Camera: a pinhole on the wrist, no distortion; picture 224 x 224 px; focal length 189.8 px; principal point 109.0 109.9 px. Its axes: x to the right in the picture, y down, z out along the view. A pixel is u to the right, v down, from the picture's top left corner.
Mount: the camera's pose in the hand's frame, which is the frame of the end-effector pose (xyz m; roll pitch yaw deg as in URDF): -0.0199 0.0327 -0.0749 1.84 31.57 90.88
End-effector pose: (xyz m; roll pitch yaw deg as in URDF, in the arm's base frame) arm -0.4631 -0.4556 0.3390 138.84 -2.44 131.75
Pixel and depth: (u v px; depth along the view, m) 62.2 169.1 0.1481
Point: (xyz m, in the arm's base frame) -0.3422 -0.4307 0.3346
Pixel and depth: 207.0 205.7 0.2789
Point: -0.1416 -0.3847 0.4622
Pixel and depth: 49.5 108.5 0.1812
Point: -0.3569 -0.3772 0.3084
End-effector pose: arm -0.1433 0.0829 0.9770 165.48 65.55 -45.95
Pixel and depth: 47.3 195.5 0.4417
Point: -0.5818 0.2008 1.0267
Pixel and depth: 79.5 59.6 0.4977
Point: -0.5353 0.0326 0.7323
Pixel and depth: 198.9 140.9 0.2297
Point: -0.3420 -0.0772 1.0251
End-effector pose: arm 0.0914 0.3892 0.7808 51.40 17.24 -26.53
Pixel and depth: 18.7 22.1 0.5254
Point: 0.2503 -0.0581 1.0765
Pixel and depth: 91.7 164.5 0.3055
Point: 0.0509 0.3507 1.0572
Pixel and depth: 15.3 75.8 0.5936
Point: 0.1198 -0.0672 1.1660
